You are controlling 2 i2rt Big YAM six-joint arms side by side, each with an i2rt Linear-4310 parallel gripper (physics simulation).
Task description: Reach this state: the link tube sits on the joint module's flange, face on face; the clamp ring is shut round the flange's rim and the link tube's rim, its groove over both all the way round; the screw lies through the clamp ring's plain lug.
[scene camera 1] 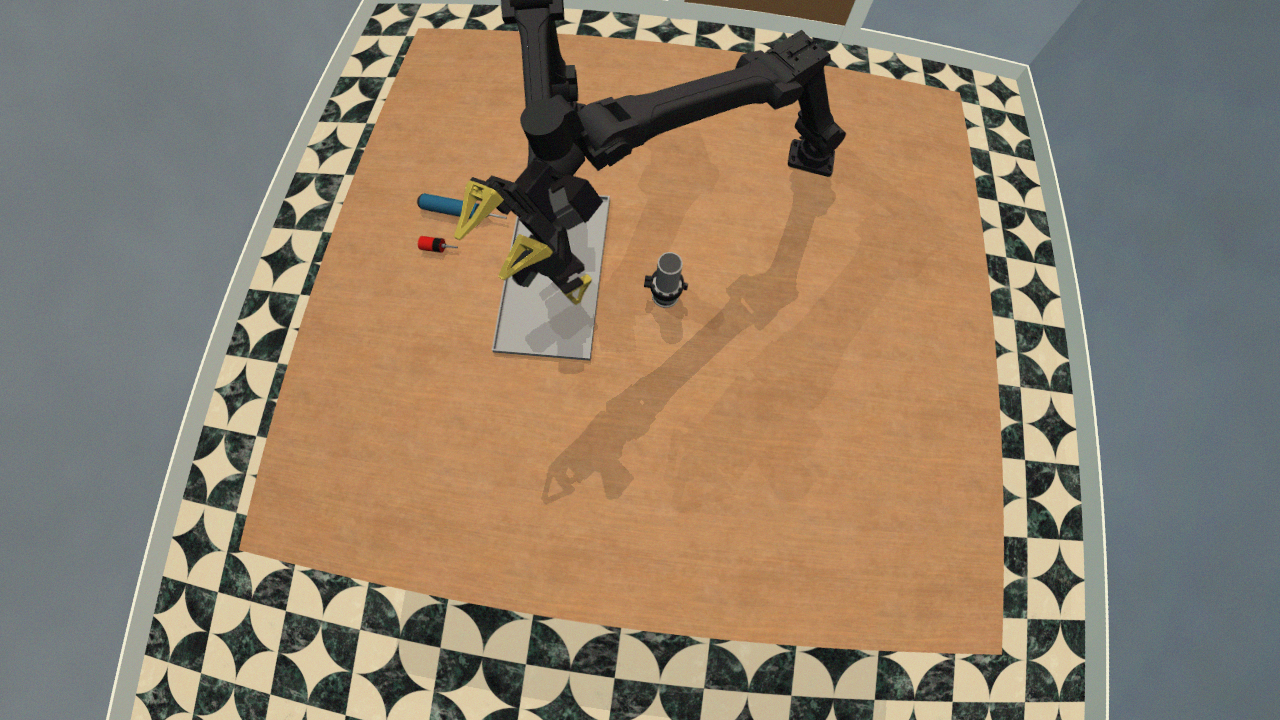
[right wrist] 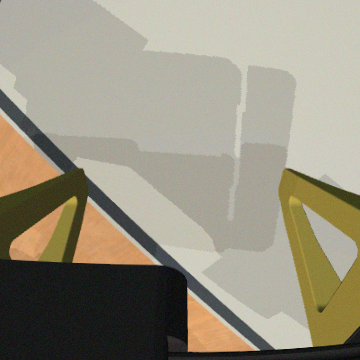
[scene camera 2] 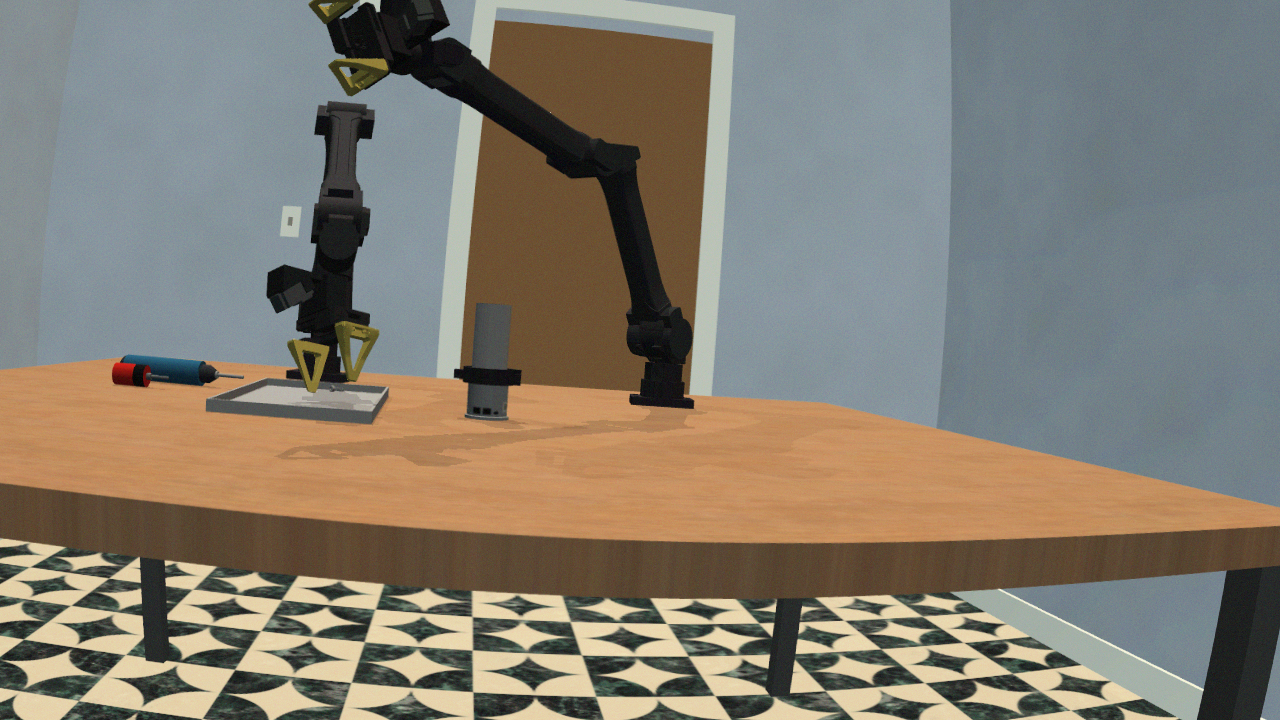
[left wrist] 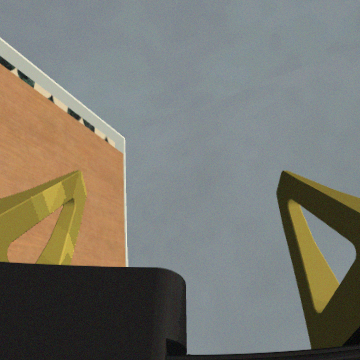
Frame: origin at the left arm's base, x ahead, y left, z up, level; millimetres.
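Seen in the pictures: left gripper, between the fingertips: (scene camera 1: 479, 259) (scene camera 2: 321, 31) (left wrist: 181, 181); right gripper, between the fingertips: (scene camera 1: 565, 290) (right wrist: 182, 178) (scene camera 2: 331, 386); left arm's base, origin of its link: (scene camera 1: 810, 159) (scene camera 2: 660, 405).
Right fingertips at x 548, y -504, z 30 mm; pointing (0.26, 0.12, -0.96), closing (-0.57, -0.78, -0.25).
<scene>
Offsets run from my right fingertips to a thing's top centre. "pt": to the spot under its first point.
The grey link tube {58 mm back, 218 mm left, 130 mm up} (scene camera 1: 668, 268) (scene camera 2: 492, 335) stands upright on the joint module {58 mm back, 218 mm left, 33 mm up} (scene camera 2: 487, 400). The black clamp ring {pt 22 mm back, 220 mm left, 30 mm up} (scene camera 2: 487, 376) lies round them where they meet, a lug sticking out on each side. The ring hides the flange and both rims; whether it is fully shut cannot be told. The screw cannot be made out. My left gripper (scene camera 1: 480, 256) (scene camera 2: 329, 51) (left wrist: 181, 181) is open and empty, high above the table. My right gripper (scene camera 2: 331, 385) (right wrist: 182, 178) is open and empty, low over the tray {53 mm back, 49 mm right, 14 mm down} (scene camera 1: 543, 355) (scene camera 2: 290, 411); the left one partly hides it in scene camera 1.
A blue power screwdriver {pt 144 mm back, 375 mm right, 6 mm up} (scene camera 1: 438, 205) (scene camera 2: 165, 369) and a red screwdriver {48 mm back, 340 mm right, 4 mm up} (scene camera 1: 430, 243) (scene camera 2: 131, 374) lie to the left of the tray. The tube and module stand to the right of the tray. In scene camera 1 my left forearm (scene camera 1: 689, 104) reaches across the back of the table.
</scene>
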